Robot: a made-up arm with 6 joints. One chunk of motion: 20 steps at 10 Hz.
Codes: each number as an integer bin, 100 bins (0 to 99) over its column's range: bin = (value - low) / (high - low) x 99, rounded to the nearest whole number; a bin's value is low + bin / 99 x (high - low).
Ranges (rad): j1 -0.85..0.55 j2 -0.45..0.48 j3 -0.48..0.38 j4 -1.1..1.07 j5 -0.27..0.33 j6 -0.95..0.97
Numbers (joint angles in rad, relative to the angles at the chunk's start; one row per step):
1: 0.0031 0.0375 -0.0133 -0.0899 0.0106 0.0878
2: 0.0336 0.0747 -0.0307 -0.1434 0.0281 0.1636
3: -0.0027 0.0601 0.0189 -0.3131 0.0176 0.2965
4: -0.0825 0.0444 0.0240 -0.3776 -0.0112 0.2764
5: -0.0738 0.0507 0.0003 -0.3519 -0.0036 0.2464
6: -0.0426 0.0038 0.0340 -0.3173 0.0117 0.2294
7: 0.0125 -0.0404 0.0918 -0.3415 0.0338 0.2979
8: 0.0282 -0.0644 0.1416 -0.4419 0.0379 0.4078
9: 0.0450 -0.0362 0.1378 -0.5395 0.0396 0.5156
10: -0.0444 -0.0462 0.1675 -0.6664 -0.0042 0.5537
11: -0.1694 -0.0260 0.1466 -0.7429 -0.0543 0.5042
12: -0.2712 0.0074 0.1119 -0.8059 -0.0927 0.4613
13: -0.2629 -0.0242 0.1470 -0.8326 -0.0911 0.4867
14: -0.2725 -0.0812 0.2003 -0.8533 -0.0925 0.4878
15: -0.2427 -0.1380 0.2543 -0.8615 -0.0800 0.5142
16: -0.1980 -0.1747 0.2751 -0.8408 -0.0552 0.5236
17: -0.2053 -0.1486 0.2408 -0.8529 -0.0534 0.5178
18: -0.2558 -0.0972 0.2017 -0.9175 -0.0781 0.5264
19: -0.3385 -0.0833 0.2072 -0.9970 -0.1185 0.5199
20: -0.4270 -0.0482 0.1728 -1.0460 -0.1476 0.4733
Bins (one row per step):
1: 60 52 54 46 46 54
2: 62 56 52 44 49 57
3: 60 54 57 36 47 64
4: 54 53 58 33 43 63
5: 55 53 55 34 44 62
6: 57 48 59 36 46 61
7: 61 44 66 35 50 64
8: 62 41 72 30 51 70
9: 63 44 71 26 51 76
10: 57 43 75 20 44 78
11: 48 45 72 16 36 75
12: 41 49 68 13 29 73
13: 42 45 72 12 30 74
14: 41 39 78 11 29 74
15: 43 33 85 11 31 75
16: 46 29 87 12 35 76
17: 46 32 83 11 36 76
18: 42 38 78 8 32 76
19: 36 39 79 5 25 76
20: 30 43 75 2 20 73

